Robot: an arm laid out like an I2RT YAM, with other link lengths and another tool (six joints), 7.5 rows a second.
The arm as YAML. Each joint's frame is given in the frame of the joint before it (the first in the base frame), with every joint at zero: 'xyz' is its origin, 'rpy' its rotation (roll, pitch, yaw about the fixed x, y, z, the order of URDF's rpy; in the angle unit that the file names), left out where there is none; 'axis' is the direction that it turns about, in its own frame. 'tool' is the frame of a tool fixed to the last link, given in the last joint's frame.
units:
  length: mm
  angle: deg
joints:
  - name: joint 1
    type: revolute
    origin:
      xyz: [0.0, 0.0, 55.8]
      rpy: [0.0, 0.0, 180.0]
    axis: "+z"
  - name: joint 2
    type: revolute
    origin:
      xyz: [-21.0, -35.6, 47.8]
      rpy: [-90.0, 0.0, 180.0]
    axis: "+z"
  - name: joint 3
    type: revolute
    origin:
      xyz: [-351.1, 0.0, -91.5]
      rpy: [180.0, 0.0, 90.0]
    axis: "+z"
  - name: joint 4
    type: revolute
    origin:
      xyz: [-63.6, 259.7, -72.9]
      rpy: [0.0, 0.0, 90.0]
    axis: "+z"
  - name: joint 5
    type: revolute
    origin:
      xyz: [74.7, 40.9, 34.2]
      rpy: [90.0, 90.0, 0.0]
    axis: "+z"
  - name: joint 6
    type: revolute
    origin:
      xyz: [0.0, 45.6, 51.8]
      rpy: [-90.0, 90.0, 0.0]
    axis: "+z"
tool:
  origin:
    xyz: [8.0, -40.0, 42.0]
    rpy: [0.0, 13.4, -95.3]
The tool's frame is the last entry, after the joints.
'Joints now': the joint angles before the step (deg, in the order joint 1, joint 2, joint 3, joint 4, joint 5, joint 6). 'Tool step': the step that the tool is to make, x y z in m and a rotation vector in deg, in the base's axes. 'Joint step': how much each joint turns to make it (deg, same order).
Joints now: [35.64 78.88 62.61 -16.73 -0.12 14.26]
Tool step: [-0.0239 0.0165 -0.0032 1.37 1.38 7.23]
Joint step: [3.39 -0.73 -1.37 0.36 -4.27 -0.49]
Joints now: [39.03 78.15 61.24 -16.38 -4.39 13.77]
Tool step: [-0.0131 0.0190 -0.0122 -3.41 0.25 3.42]
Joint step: [4.09 1.34 0.01 -1.19 1.91 -1.61]
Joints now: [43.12 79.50 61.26 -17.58 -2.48 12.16]
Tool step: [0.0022 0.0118 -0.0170 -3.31 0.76 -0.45]
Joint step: [1.79 2.44 -0.06 -0.35 2.91 -0.12]
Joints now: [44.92 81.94 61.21 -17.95 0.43 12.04]
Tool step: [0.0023 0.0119 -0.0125 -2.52 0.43 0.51]
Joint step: [1.38 2.45 0.57 -0.21 1.60 -0.56]
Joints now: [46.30 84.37 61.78 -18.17 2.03 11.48]
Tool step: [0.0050 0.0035 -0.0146 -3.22 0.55 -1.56]
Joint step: [0.46 1.88 0.02 -0.85 2.71 0.00]
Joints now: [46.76 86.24 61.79 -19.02 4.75 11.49]
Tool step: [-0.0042 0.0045 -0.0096 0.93 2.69 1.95]
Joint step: [0.24 0.91 -1.04 0.75 -3.04 0.68]
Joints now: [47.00 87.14 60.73 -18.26 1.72 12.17]
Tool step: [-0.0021 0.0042 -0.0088 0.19 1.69 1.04]
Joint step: [0.34 0.99 -0.73 0.70 -1.47 0.47]
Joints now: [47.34 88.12 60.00 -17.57 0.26 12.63]
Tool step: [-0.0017 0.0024 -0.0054 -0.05 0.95 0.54]
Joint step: [0.29 0.56 -0.45 0.33 -0.65 0.28]
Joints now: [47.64 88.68 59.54 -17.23 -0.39 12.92]
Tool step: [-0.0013 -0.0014 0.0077 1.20 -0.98 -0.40]
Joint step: [0.08 -1.05 -0.02 0.51 0.28 0.40]
